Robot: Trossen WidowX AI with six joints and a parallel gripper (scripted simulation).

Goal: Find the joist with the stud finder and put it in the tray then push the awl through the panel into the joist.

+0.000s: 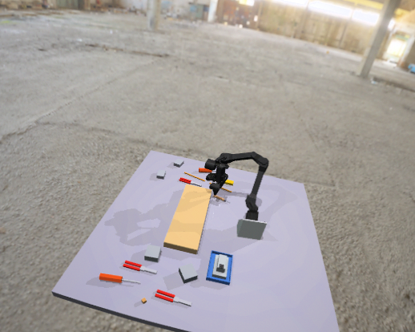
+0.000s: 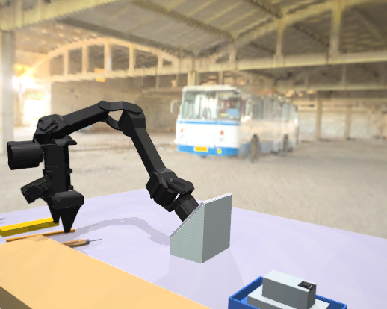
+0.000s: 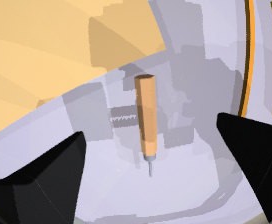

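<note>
The wooden-handled awl is 50 mm behind my gripper tip, 20 mm to the left of it and 50 mm below it. Also, from my gripper tip: grey stud finder (40 mm behind, 570 mm to the left); blue tray (40 mm behind, 550 mm to the left, 40 mm below); yellow bar (40 mm behind, 190 mm to the right, 40 mm below).
</note>
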